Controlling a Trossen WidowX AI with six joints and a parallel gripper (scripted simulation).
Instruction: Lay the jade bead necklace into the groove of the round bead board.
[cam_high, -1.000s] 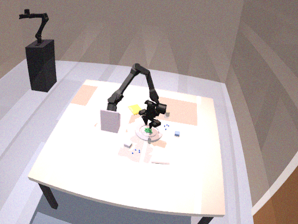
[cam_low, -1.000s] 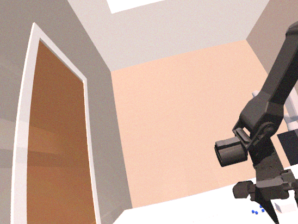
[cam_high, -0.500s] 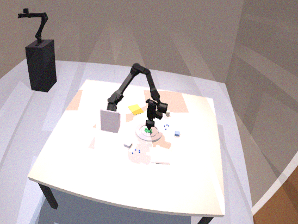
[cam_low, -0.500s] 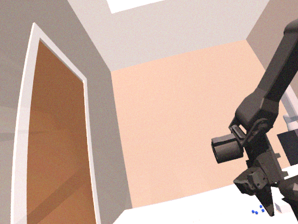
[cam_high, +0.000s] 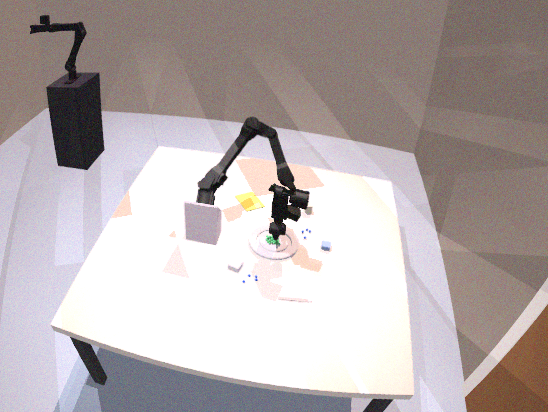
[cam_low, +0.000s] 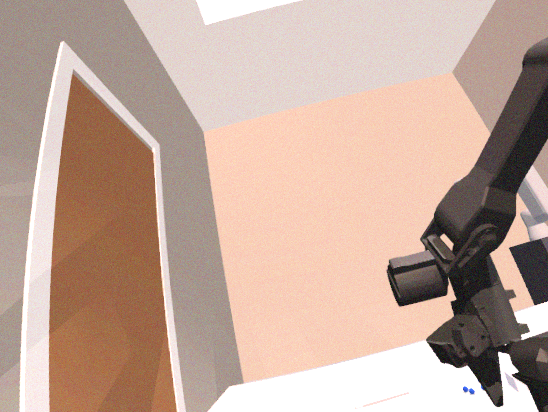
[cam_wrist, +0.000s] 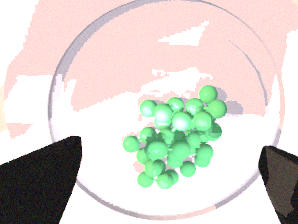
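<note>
My gripper tip is now 4 cm above the round white bead board and 1 cm past it. Also, from my gripper tip: yellow sheet (25 cm to the left, 15 cm behind, 5 cm below); blue block (21 cm ahead, 4 cm below, 2 cm to the left); cream block (24 cm to the left, 12 cm ahead, 3 cm below).
</note>
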